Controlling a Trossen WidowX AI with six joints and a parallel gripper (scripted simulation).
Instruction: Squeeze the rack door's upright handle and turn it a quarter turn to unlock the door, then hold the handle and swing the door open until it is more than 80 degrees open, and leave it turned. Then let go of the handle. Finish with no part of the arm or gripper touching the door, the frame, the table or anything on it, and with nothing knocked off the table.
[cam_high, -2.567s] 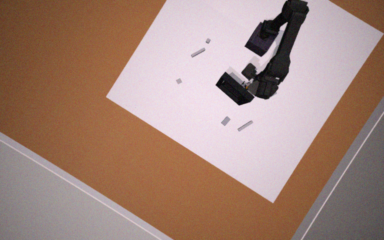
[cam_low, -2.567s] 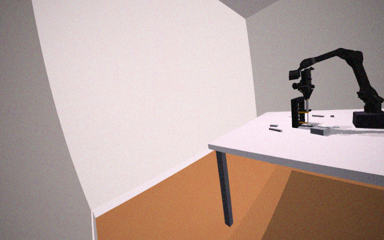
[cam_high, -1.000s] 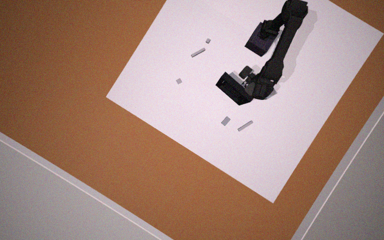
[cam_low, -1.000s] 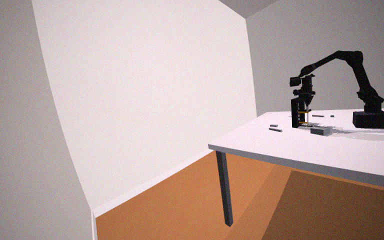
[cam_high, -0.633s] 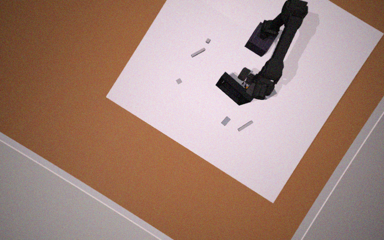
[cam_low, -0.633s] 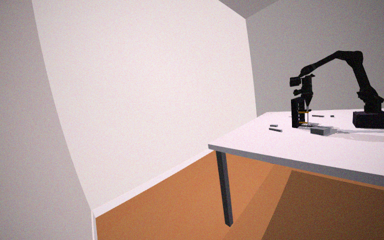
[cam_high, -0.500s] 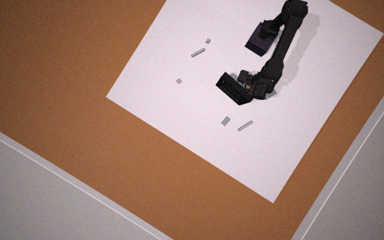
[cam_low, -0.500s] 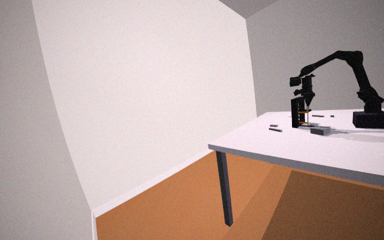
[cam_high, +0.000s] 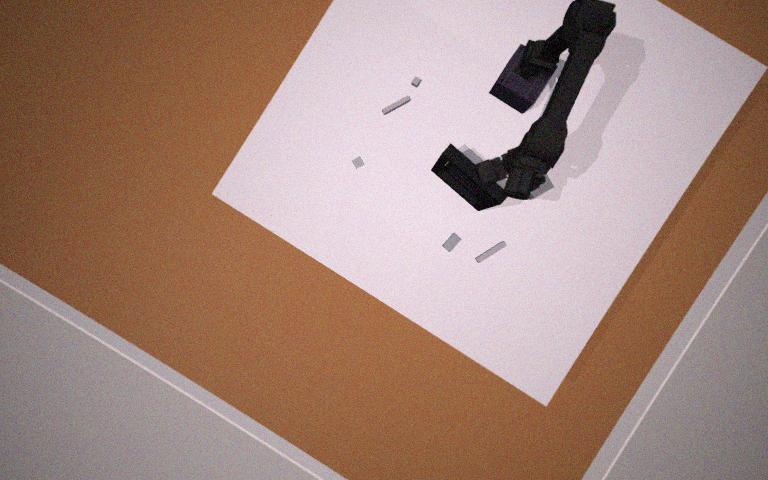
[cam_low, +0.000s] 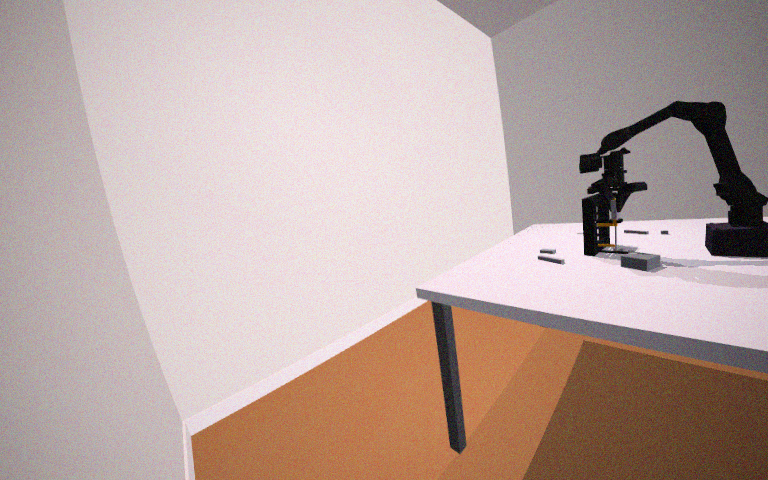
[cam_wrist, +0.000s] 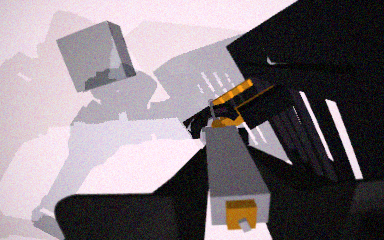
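My gripper tip is now 30 mm above the handle. Round my gripper tip: cube 140 mm behind, 370 mm to the right, 150 mm below.
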